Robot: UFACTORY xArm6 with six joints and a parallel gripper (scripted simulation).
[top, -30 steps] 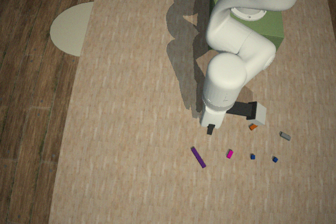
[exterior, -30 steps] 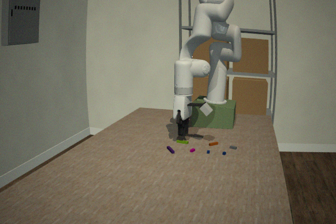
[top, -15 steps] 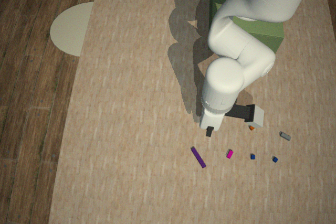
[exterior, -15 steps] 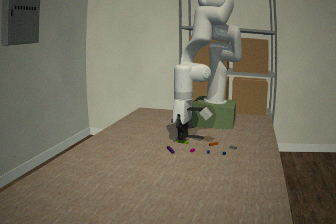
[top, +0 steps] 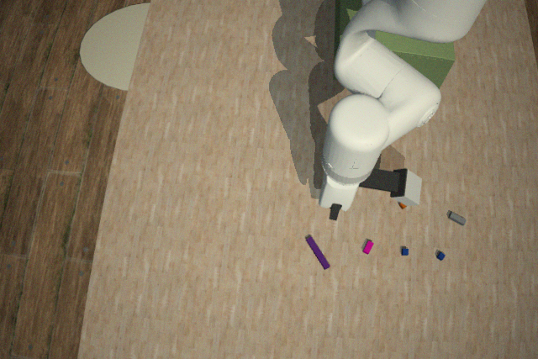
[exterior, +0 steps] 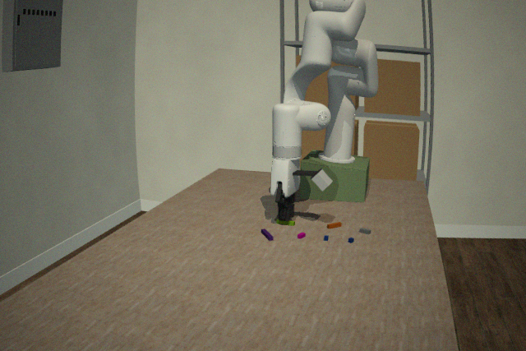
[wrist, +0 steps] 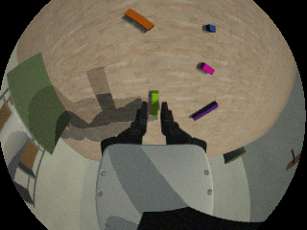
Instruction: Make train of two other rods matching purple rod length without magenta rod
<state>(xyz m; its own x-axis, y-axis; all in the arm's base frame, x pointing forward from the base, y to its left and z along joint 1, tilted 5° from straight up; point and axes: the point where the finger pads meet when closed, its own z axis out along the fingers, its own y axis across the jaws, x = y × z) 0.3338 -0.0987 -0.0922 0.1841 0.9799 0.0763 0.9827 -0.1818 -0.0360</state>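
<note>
My gripper is now 3 cm above the lime rod. Also, from my hand: purple rod 10 cm ahead, 3 cm to the right, 3 cm below; then magenta rod 9 cm ahead, 6 cm to the left, 3 cm below; then orange rod 13 cm to the left, 3 cm below.
</note>
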